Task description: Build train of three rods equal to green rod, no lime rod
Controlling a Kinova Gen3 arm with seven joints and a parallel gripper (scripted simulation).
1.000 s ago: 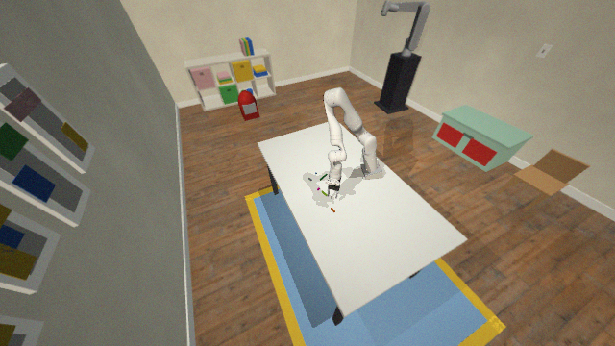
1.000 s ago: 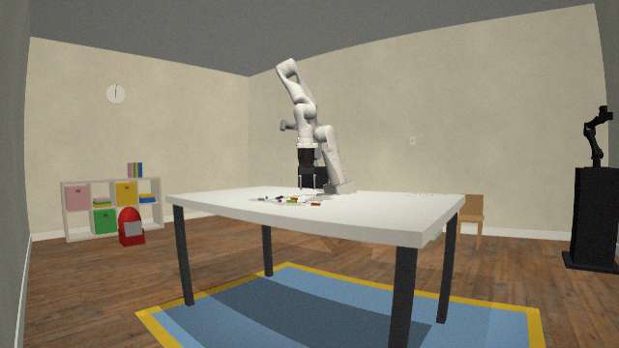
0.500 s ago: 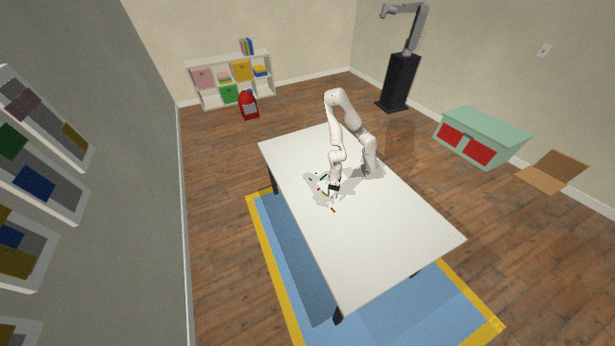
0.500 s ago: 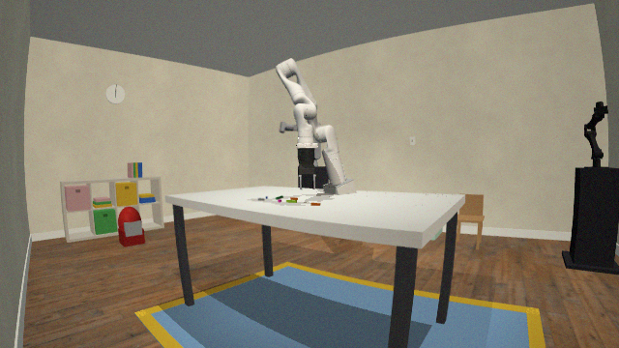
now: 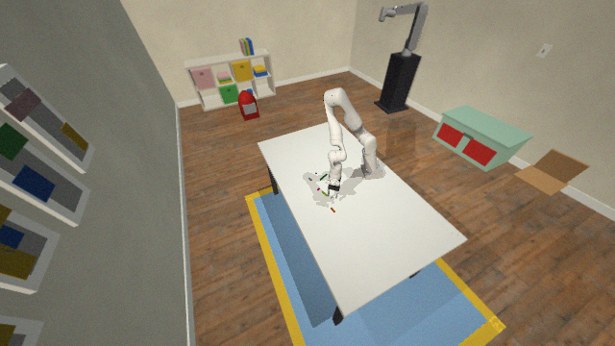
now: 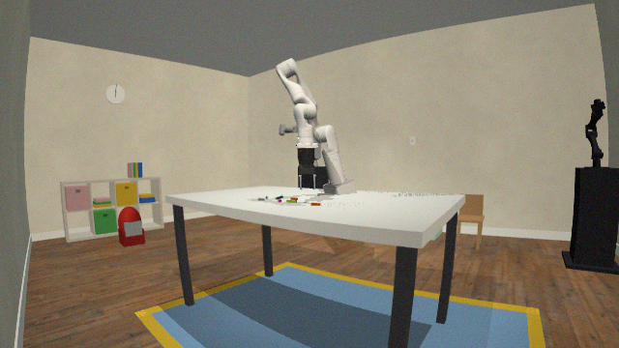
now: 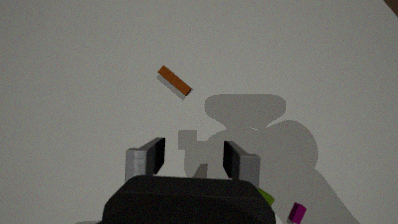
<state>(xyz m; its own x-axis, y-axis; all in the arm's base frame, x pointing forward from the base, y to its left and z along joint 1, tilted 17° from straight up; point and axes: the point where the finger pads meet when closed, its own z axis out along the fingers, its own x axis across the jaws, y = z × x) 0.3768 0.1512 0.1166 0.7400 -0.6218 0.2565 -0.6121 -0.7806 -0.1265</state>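
Now: hand 290 mm to the left of the blue rod and 70 mm above it. Round my hand: green rod (240 mm to the right, 70 mm below, 40 mm behind); lime rod (80 mm to the right, 70 mm below, 20 mm ahead); magenta rod (140 mm to the right, 70 mm below, 50 mm ahead).
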